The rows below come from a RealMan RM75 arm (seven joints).
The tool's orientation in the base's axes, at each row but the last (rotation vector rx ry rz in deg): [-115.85 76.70 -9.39]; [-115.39 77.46 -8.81]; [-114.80 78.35 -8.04]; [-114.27 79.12 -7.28]
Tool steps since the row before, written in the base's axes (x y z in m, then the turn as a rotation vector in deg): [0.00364 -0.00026 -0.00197 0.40 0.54 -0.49]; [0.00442 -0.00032 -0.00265 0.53 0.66 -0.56]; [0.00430 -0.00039 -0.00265 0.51 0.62 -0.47]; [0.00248 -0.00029 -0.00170 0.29 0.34 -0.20]
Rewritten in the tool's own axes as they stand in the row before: [0.00240 -0.00151 0.00302 -0.15 -0.13 0.81]; [0.00298 -0.00173 0.00385 -0.17 -0.21 0.98]; [0.00297 -0.00169 0.00374 -0.17 -0.24 0.88]; [0.00181 -0.00089 0.00225 -0.11 -0.17 0.44]
